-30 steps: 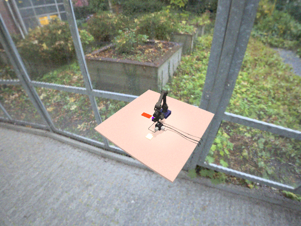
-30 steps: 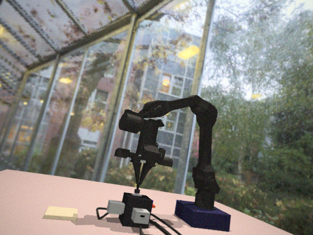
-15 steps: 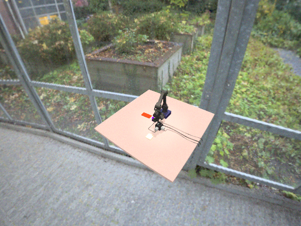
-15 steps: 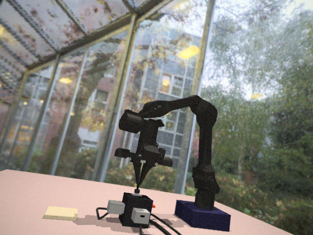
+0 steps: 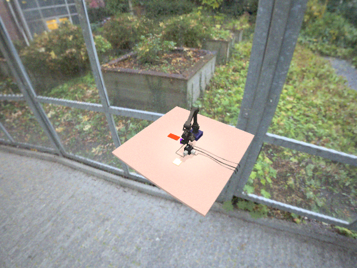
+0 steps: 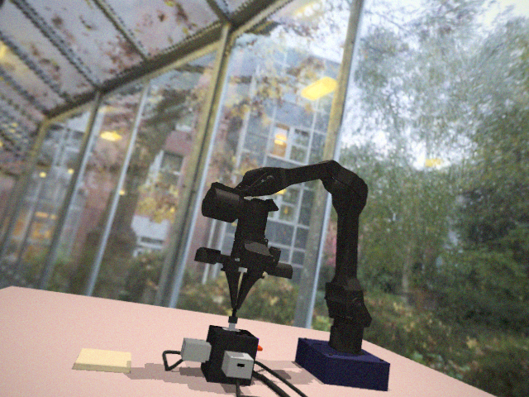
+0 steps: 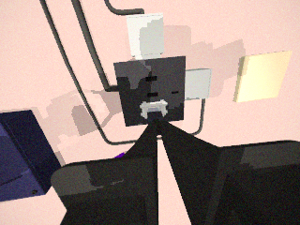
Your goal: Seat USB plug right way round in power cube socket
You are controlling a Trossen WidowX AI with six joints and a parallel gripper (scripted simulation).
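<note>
The socket lies 4 cm below my gripper tip. The rest, counted from my gripper tip: purple block 16 cm to the right, 9 cm below, 6 cm behind; pale yellow pad 20 cm ahead, 11 cm below, 4 cm to the left; grey USB plug 2 cm below.
</note>
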